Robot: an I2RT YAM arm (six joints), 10 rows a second.
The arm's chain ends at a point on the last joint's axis. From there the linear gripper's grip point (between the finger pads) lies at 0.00 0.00 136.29 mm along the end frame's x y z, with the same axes.
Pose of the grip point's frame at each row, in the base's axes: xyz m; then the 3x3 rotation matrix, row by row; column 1 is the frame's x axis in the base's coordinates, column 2 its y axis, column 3 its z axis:
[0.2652 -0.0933 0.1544], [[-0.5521 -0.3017 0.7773], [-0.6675 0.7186 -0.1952], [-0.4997 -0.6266 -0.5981]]
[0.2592 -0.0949 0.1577], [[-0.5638 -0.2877 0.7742], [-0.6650 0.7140 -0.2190], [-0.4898 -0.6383 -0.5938]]
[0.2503 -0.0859 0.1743], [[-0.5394 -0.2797 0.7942], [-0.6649 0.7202 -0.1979], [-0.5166 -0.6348 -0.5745]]
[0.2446 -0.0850 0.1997], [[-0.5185 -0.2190 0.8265], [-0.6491 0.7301 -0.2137], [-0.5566 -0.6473 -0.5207]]
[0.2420 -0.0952 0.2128], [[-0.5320 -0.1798 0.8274], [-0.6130 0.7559 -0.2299], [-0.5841 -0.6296 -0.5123]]
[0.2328 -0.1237 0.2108], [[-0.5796 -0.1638 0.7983], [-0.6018 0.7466 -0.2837], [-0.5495 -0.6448 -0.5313]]
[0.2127 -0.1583 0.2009], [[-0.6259 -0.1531 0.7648], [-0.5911 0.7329 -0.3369], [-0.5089 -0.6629 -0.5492]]
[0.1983 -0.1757 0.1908], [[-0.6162 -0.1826 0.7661], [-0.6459 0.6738 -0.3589], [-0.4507 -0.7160 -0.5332]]
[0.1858 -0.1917 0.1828], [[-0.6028 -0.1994 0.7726], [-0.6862 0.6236 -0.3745], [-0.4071 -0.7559 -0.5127]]
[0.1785 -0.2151 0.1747], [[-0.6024 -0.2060 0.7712], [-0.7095 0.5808 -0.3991], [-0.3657 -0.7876 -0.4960]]
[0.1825 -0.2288 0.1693], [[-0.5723 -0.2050 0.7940], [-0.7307 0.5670 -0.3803], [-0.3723 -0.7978 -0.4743]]
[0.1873 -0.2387 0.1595], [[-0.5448 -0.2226 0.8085], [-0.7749 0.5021 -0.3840], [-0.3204 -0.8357 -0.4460]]
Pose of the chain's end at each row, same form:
[0.1593 -0.0667 0.2359], [[-0.5521 -0.3017 0.7773], [-0.6675 0.7186 -0.1952], [-0.4997 -0.6266 -0.5981]]
[0.1537 -0.0651 0.2386], [[-0.5638 -0.2877 0.7742], [-0.6650 0.7140 -0.2190], [-0.4898 -0.6383 -0.5938]]
[0.1421 -0.0589 0.2526], [[-0.5394 -0.2797 0.7942], [-0.6649 0.7202 -0.1979], [-0.5166 -0.6348 -0.5745]]
[0.1320 -0.0559 0.2707], [[-0.5185 -0.2190 0.8265], [-0.6491 0.7301 -0.2137], [-0.5566 -0.6473 -0.5207]]
[0.1292 -0.0639 0.2826], [[-0.5320 -0.1798 0.8274], [-0.6130 0.7559 -0.2299], [-0.5841 -0.6296 -0.5123]]
[0.1240 -0.0850 0.2832], [[-0.5796 -0.1638 0.7983], [-0.6018 0.7466 -0.2837], [-0.5495 -0.6448 -0.5313]]
[0.1085 -0.1124 0.2758], [[-0.6259 -0.1531 0.7648], [-0.5911 0.7329 -0.3369], [-0.5089 -0.6629 -0.5492]]
[0.0939 -0.1268 0.2635], [[-0.6162 -0.1826 0.7661], [-0.6459 0.6738 -0.3589], [-0.4507 -0.7160 -0.5332]]
[0.0805 -0.1407 0.2527], [[-0.6028 -0.1994 0.7726], [-0.6862 0.6236 -0.3745], [-0.4071 -0.7559 -0.5127]]
[0.0734 -0.1607 0.2423], [[-0.6024 -0.2060 0.7712], [-0.7095 0.5808 -0.3991], [-0.3657 -0.7876 -0.4960]]
[0.0743 -0.1770 0.2339], [[-0.5723 -0.2050 0.7940], [-0.7307 0.5670 -0.3803], [-0.3723 -0.7978 -0.4743]]
[0.0771 -0.1864 0.2203], [[-0.5448 -0.2226 0.8085], [-0.7749 0.5021 -0.3840], [-0.3204 -0.8357 -0.4460]]

